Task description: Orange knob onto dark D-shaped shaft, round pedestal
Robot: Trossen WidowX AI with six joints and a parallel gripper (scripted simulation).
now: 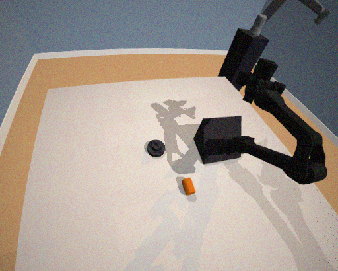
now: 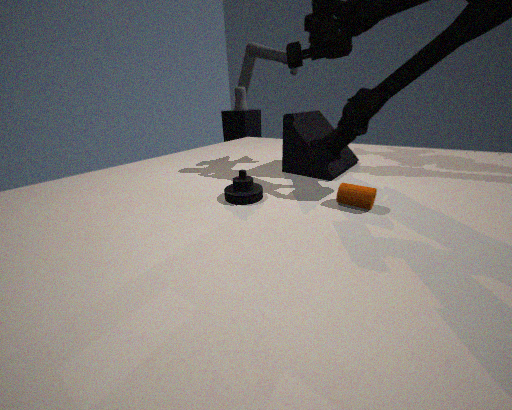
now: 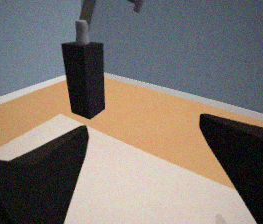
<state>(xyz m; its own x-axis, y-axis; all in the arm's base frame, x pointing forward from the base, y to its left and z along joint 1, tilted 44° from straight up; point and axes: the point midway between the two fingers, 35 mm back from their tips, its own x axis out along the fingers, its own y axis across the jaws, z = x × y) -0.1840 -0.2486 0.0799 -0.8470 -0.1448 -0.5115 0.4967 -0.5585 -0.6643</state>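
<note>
Now: the orange knob 420 mm ahead of my gripper tip, 260 mm to the left of it and 290 mm below it. Round my gripper tip: round dark pedestal 490 mm ahead, 40 mm to the left, 280 mm below.
</note>
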